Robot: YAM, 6 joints.
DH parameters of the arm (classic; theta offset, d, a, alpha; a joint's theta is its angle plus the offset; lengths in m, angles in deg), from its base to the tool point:
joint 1: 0 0.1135 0.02 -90
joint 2: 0 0 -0.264 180
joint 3: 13.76 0 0.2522 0
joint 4: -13.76 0 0.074 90
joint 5: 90 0 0 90
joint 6: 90 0.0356 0 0
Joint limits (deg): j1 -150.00..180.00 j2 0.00..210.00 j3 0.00..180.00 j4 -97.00..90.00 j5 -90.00..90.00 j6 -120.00..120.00
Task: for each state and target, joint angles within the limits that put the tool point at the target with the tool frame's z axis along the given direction. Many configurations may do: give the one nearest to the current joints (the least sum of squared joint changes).
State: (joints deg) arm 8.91 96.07 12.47 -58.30 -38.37 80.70
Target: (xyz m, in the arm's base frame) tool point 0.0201 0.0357 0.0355 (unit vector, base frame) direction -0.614 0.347 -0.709
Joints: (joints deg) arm 29.09 95.82 0.11 -21.71 -36.99 80.70
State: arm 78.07 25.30 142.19 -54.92 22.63 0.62
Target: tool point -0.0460 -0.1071 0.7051 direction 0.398 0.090 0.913
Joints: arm 61.39 68.89 161.60 -19.16 17.84 0.62
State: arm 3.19 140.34 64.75 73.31 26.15 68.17
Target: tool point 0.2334 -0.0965 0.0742 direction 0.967 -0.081 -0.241
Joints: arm -25.20 114.73 15.04 84.84 -19.78 68.17
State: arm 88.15 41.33 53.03 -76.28 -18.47 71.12
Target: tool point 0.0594 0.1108 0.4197 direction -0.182 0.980 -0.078
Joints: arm 49.04 41.00 62.34 -28.50 -51.26 71.12
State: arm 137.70 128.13 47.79 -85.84 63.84 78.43
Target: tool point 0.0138 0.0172 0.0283 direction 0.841 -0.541 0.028
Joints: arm 113.87 152.89 15.09 -44.12 33.37 78.43
